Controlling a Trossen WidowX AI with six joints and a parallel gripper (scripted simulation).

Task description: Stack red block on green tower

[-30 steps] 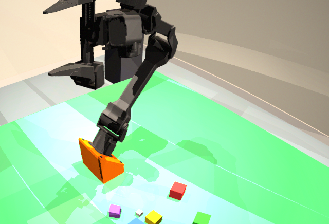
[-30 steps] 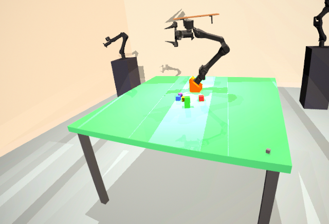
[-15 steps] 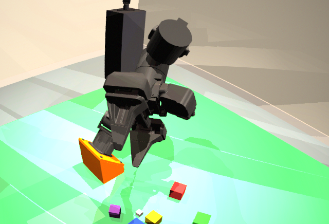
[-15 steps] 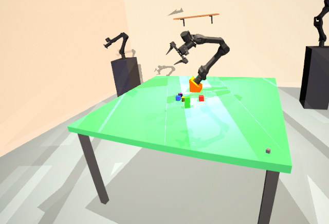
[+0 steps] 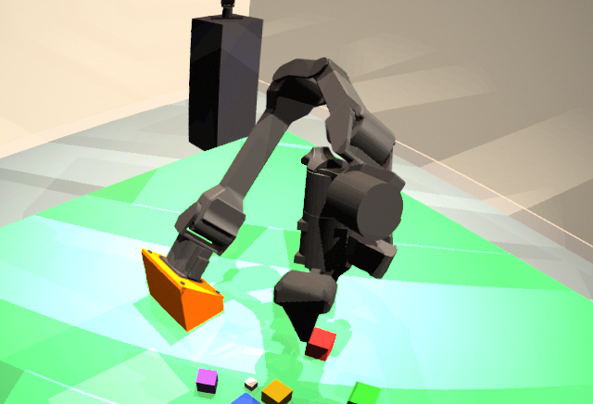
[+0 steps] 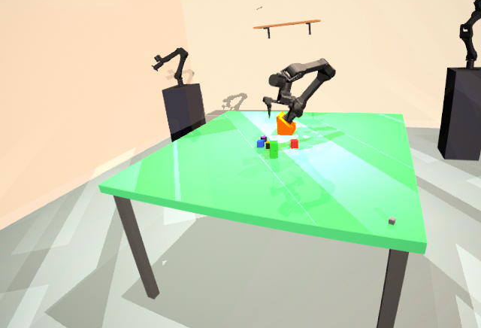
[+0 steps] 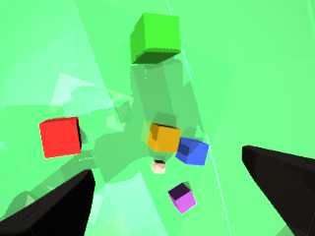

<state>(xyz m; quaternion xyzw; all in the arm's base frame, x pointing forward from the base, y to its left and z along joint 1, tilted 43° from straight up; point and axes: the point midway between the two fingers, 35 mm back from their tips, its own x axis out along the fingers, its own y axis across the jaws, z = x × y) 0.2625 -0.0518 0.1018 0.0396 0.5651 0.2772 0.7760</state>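
Right now my gripper tip is 30 mm past the red block, 70 mm to the right of it and 130 mm above it. Also, from my gripper tip: yellow block: 60 mm to the right, 140 mm below; blue block: 10 mm behind, 110 mm to the right, 140 mm below; small white block: 50 mm behind, 70 mm to the right, 140 mm below.
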